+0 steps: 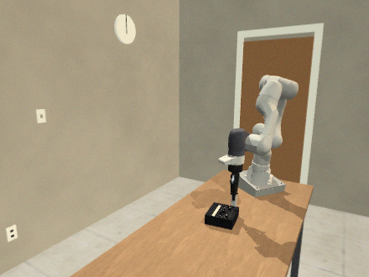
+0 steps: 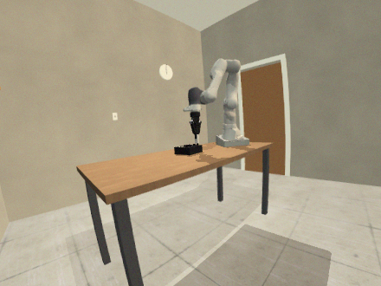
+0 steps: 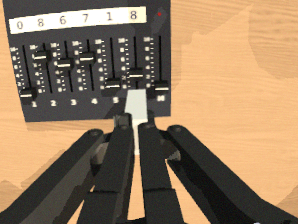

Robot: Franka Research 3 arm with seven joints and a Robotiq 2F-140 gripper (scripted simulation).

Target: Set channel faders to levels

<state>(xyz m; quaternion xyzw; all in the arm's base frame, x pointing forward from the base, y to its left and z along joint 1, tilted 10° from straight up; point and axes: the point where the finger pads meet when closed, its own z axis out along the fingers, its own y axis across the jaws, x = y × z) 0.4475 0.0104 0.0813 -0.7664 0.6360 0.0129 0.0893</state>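
My gripper is now 20 mm past the master fader cap, 20 mm to the left of it and 40 mm above it.
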